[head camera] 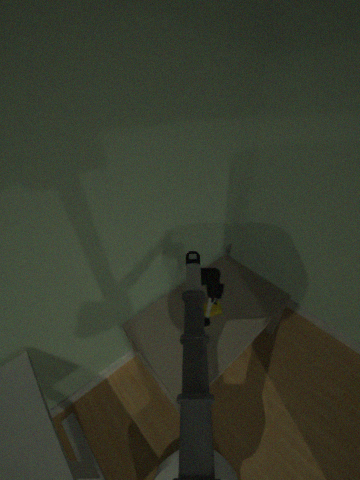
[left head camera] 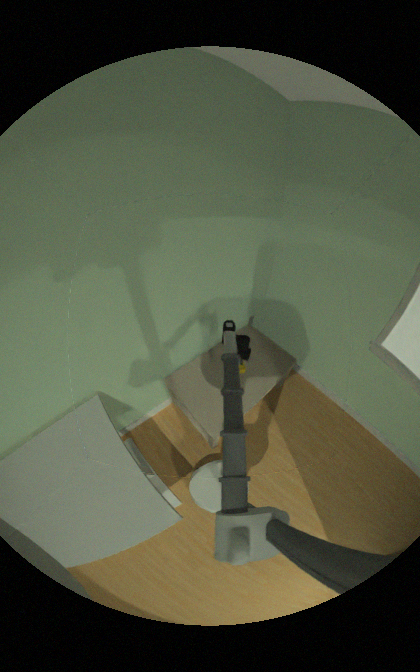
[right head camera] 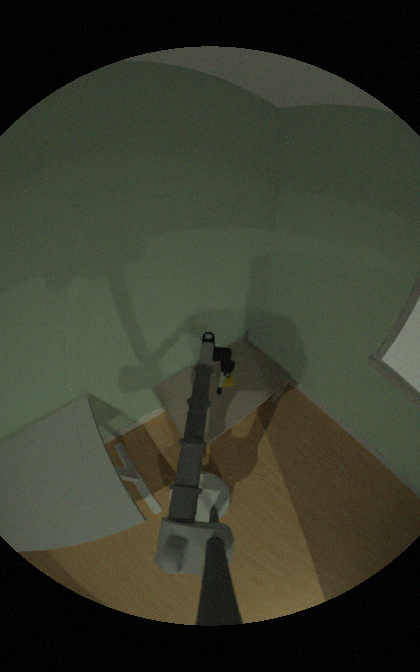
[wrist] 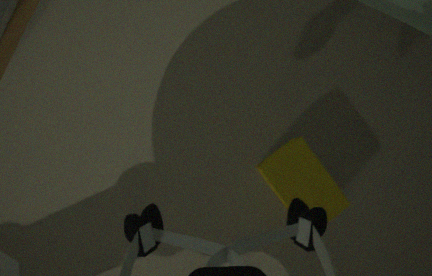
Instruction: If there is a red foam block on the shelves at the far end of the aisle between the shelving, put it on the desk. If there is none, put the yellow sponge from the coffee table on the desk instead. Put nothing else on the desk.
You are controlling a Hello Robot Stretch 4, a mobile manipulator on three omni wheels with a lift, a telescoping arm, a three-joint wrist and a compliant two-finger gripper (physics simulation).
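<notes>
The yellow sponge lies on a low grey-brown table in the corner of the room. My gripper is open and empty above that table, with its fingers well apart. In the wrist view the sponge is ahead and to the right. The right fingertip overlaps the sponge's near corner, and the left fingertip is over bare table. How high the fingers are is hard to tell. The shelves and a red foam block do not show.
A larger grey surface stands at the left, with a light bar beside its edge. Green walls meet behind the low table. A pale framed panel is at the right. My arm reaches out over the wood floor.
</notes>
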